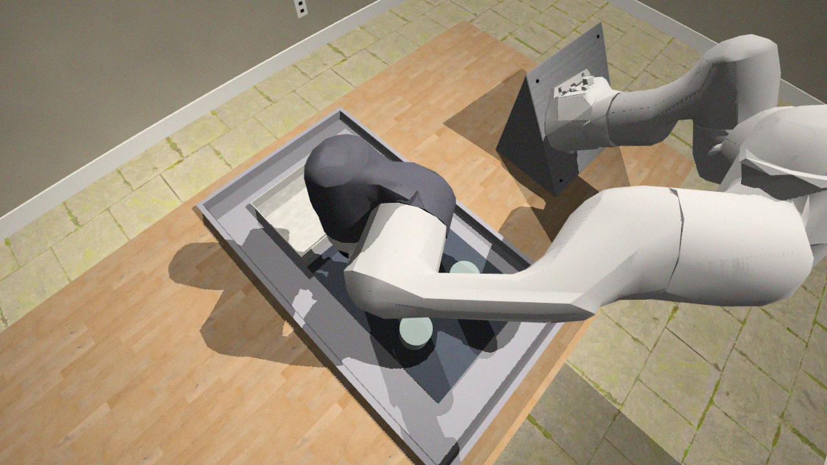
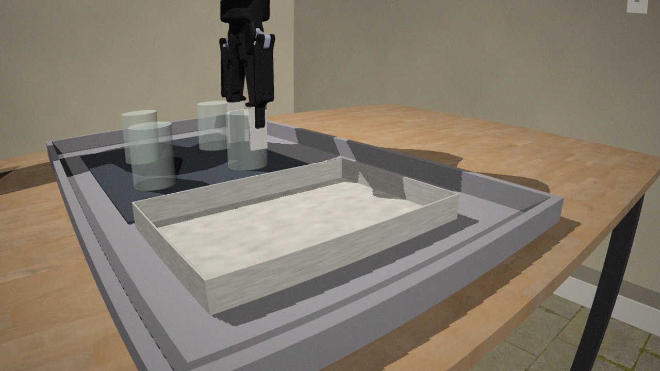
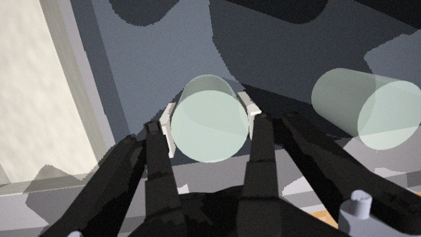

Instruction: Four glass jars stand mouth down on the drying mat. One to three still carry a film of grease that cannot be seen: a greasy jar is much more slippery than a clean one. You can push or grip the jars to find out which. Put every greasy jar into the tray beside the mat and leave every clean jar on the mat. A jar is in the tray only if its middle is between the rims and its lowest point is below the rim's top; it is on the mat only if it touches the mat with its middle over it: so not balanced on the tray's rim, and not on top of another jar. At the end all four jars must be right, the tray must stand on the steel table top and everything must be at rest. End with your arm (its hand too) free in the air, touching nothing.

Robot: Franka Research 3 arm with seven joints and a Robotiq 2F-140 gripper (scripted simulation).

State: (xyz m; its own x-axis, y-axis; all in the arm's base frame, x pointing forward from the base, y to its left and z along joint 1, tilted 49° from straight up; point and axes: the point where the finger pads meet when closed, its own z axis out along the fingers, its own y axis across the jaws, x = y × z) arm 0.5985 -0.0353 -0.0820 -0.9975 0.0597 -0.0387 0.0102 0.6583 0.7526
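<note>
Right now the tray is 24 cm to the right of my hand, 8 cm behind it and 6 cm below it. Also, from my hand: dark drying mat (8 cm to the left, 8 cm behind, 6 cm below); steel table top (6 cm below, 6 cm behind, 3 cm to the right).
</note>
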